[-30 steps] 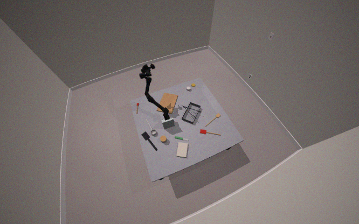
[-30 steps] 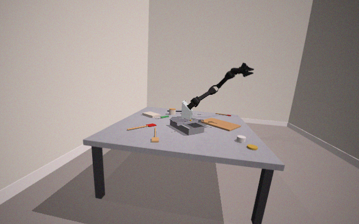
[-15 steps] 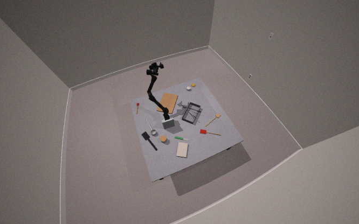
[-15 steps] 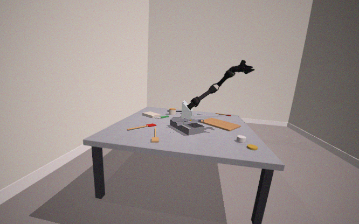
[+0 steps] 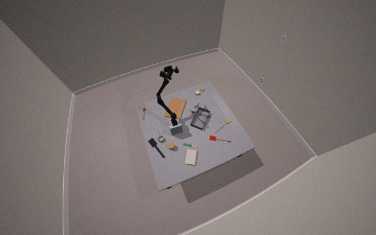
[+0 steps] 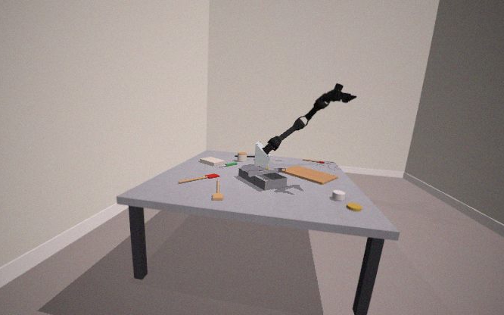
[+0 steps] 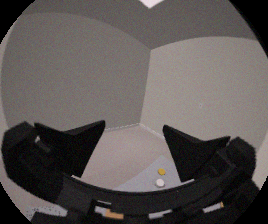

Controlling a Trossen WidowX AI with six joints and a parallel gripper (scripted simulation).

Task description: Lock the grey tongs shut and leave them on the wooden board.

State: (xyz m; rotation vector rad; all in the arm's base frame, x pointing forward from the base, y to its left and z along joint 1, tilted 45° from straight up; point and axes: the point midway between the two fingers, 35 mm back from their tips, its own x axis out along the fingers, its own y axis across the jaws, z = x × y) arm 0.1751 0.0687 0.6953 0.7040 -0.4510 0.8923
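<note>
Now: gripper tip 550 mm above the roasting tin, 530 mm to the left of it and 180 mm short of it. From my gripper tip the other things lie so: wooden board 570 mm below, 220 mm to the right, 90 mm behind; white cylinder 560 mm below, 310 mm ahead, 60 mm to the right; yellow disc 570 mm below, 420 mm ahead.
</note>
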